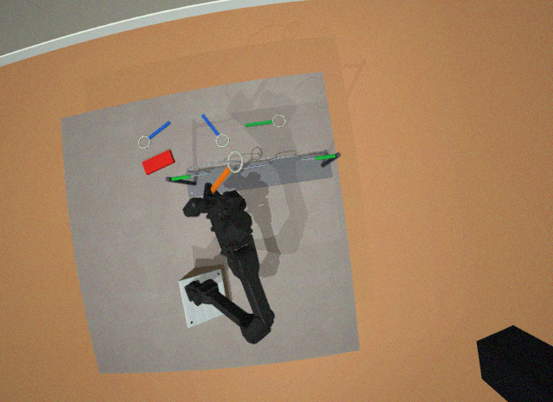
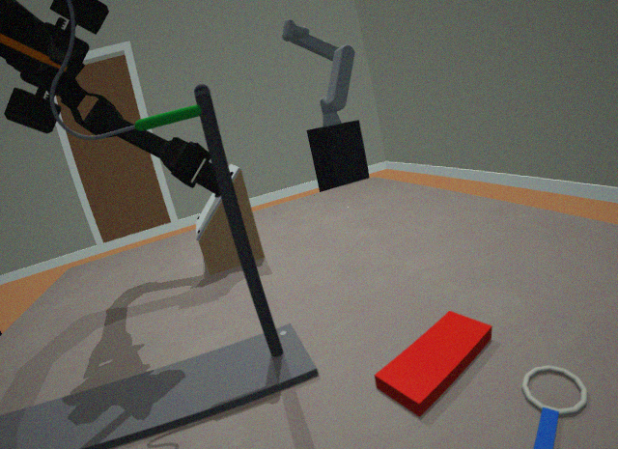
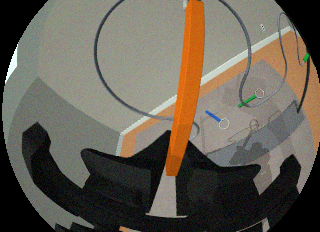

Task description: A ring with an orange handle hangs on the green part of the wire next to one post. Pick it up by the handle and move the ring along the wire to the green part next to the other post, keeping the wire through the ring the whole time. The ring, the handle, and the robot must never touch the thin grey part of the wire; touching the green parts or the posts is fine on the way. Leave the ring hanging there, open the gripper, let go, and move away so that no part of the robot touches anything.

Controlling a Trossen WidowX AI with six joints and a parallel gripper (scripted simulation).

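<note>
My gripper tip is 70 mm to the left of the ring with orange handle, 60 mm below it and 10 mm short of it. Also, from my gripper tip: green-handled ring 410 mm below, 240 mm to the right, 230 mm ahead; then red block 400 mm below, 280 mm to the left, 200 mm ahead.
</note>
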